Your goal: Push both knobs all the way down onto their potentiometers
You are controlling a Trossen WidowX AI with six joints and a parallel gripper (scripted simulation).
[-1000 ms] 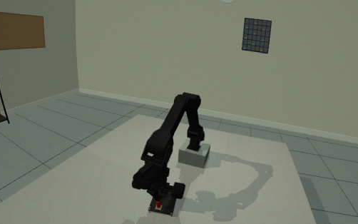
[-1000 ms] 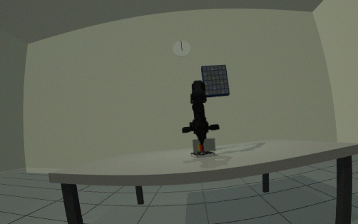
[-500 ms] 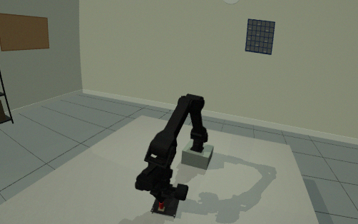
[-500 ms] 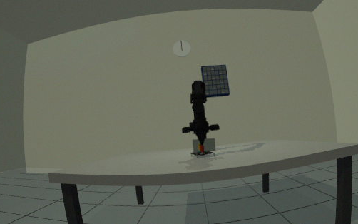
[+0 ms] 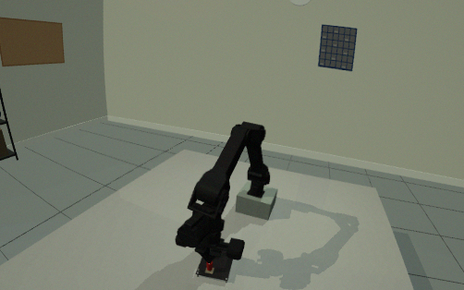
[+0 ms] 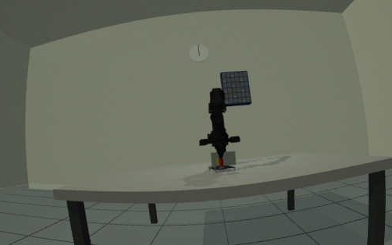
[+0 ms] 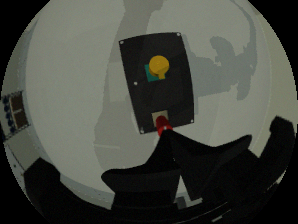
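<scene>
Now: the red knob 10 mm below my gripper tip. Round my gripper tip: yellow knob 70 mm behind, 10 mm to the right, 10 mm below.
</scene>
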